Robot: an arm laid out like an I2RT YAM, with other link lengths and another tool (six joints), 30 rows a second.
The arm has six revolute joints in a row. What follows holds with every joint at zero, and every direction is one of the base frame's. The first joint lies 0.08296 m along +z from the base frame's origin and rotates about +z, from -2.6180 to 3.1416 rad. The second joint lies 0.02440 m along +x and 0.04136 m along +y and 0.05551 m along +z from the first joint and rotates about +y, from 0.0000 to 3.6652 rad. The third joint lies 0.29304 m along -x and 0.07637 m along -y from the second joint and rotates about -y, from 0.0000 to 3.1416 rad. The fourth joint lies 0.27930 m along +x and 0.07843 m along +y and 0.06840 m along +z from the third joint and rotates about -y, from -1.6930 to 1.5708 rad. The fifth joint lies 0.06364 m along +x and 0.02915 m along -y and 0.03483 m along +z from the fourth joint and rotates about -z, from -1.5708 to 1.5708 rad. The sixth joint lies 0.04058 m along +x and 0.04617 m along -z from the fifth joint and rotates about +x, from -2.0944 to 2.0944 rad. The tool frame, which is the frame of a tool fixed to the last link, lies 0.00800 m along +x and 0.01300 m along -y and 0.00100 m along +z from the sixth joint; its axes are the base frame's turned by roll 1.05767, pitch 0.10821 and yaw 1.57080 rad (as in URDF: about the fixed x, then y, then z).
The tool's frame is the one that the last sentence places.
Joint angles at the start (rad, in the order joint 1, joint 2, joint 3, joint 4, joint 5, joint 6):
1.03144, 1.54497, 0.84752, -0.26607, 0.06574, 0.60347
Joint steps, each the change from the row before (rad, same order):
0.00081, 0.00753, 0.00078, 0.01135, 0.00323, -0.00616
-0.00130, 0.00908, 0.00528, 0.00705, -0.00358, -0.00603
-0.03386, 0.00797, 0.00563, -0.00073, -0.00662, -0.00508
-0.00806, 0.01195, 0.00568, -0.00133, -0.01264, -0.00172
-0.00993, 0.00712, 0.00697, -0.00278, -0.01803, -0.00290
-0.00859, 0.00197, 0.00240, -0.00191, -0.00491, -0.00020
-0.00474, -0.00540, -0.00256, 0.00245, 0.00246, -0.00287
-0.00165, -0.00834, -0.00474, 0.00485, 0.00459, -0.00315
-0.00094, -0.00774, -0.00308, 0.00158, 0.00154, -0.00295
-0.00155, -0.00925, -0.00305, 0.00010, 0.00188, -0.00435
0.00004, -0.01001, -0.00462, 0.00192, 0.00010, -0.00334
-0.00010, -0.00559, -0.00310, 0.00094, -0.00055, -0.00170
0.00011, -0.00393, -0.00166, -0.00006, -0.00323, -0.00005
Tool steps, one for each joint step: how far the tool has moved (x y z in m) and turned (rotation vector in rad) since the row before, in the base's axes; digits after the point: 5 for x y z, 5 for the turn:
0.00088, 0.00161, -0.00138, 0.00043, -0.00744, 0.00400
0.00158, 0.00207, -0.00078, 0.00217, -0.00192, 0.00568
0.01018, -0.00419, -0.00078, -0.00156, 0.00391, -0.02590
0.00284, 0.00057, -0.00213, -0.00131, 0.01207, 0.00057
0.00312, 0.00026, -0.00039, 0.00478, 0.01268, 0.00268
0.00248, -0.00104, -0.00002, 0.00098, 0.00409, -0.00565
0.00105, -0.00151, 0.00106, 0.00223, -0.00597, -0.00377
0.00002, -0.00137, 0.00144, 0.00370, -0.00934, -0.00170
-0.00025, -0.00106, 0.00155, 0.00336, -0.00594, 0.00057
-0.00020, -0.00139, 0.00195, 0.00273, -0.00685, 0.00088
-0.00084, -0.00122, 0.00175, 0.00473, -0.00580, 0.00268
-0.00054, -0.00080, 0.00079, 0.00244, -0.00239, 0.00159
-0.00051, -0.00040, 0.00064, 0.00328, 0.00084, 0.00207

